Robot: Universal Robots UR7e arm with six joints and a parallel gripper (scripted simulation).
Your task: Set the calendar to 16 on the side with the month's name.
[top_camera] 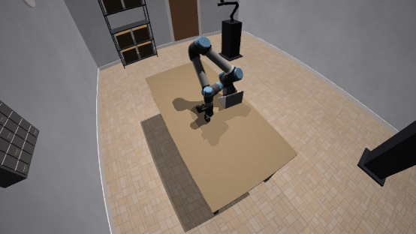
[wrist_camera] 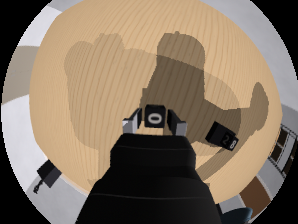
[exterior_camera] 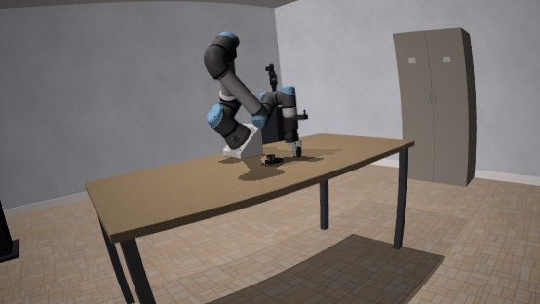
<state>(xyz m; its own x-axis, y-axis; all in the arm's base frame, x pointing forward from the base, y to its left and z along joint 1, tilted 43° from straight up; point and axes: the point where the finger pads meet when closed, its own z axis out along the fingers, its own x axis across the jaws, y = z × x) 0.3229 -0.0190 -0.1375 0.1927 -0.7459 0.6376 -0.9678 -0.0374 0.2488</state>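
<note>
The black date cube lies 10 mm below my hand. Round my hand: dark calendar tray 10 mm behind, 150 mm to the right, 20 mm below.
</note>
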